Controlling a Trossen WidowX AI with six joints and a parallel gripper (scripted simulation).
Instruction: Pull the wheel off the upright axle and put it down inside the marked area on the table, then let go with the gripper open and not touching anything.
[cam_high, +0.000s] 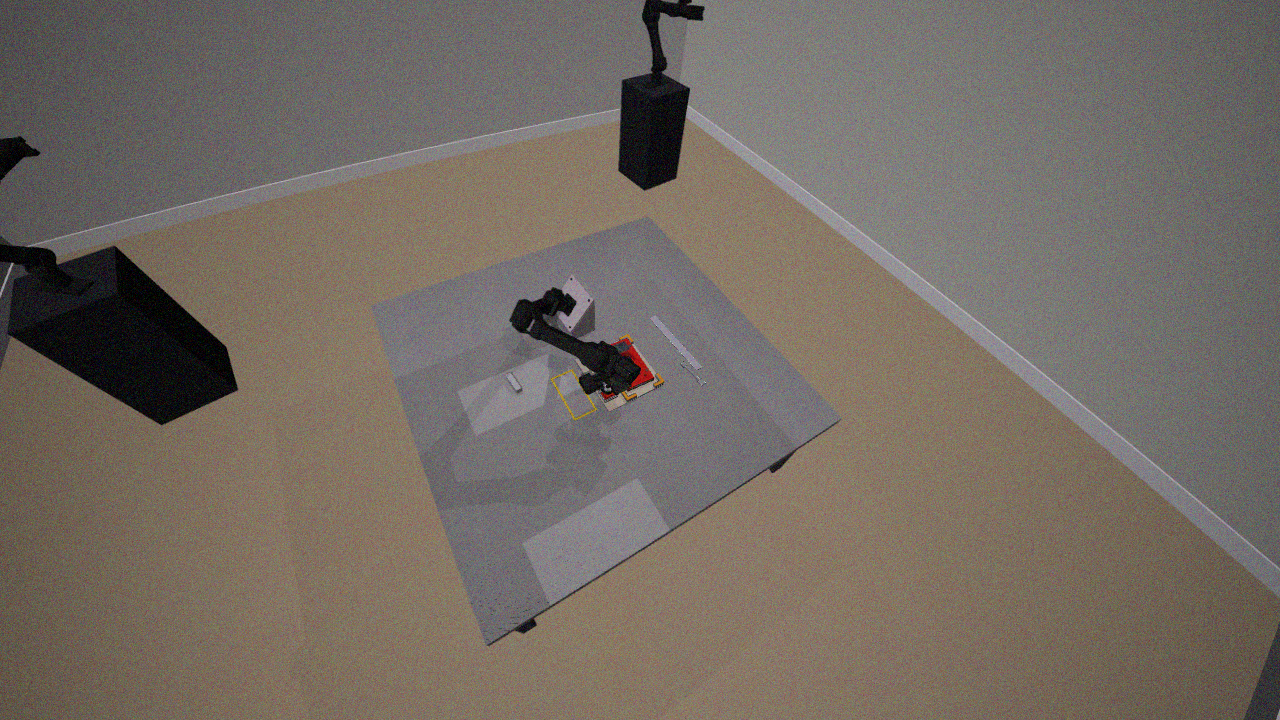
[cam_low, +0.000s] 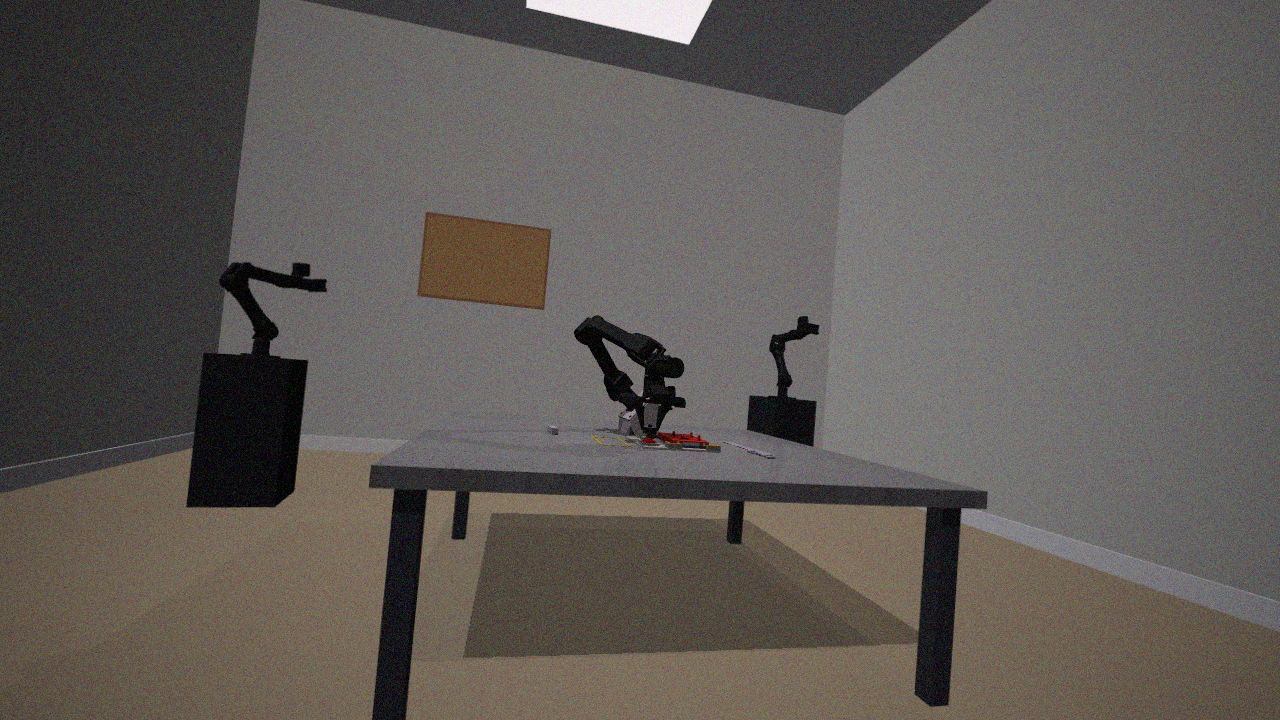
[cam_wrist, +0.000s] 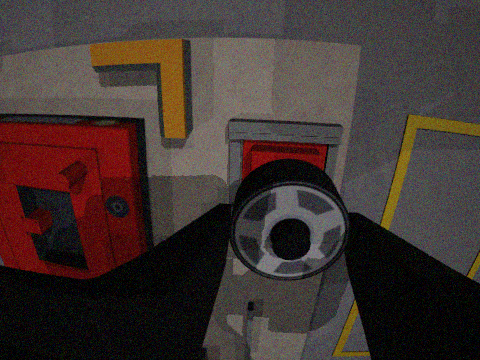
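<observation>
Right now the axle is 10 mm below my gripper tip. Round my gripper tip: white block: 230 mm behind, 240 mm to the right, 40 mm below; wheel: right at my gripper tip; white strip: 40 mm behind, 350 mm to the left, 40 mm below.
</observation>
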